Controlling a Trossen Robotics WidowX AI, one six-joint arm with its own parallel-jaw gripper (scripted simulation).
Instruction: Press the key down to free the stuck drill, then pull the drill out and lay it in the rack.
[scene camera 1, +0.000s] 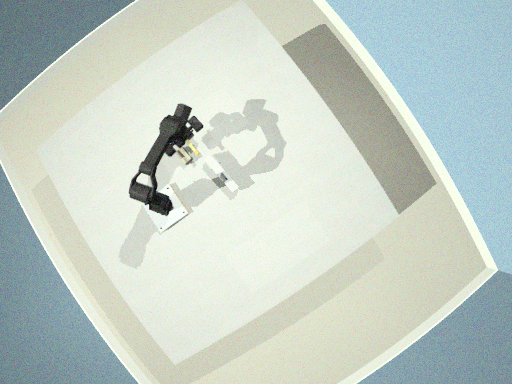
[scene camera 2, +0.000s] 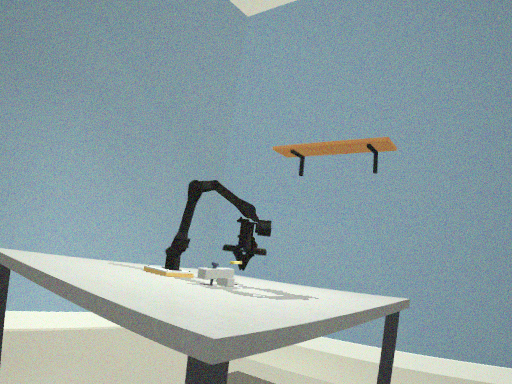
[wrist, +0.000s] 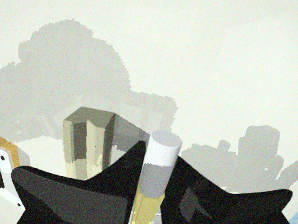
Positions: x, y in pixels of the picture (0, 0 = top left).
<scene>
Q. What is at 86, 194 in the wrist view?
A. My gripper.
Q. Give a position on a beige forked rack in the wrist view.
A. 87, 134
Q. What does my gripper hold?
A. A drill.
</scene>
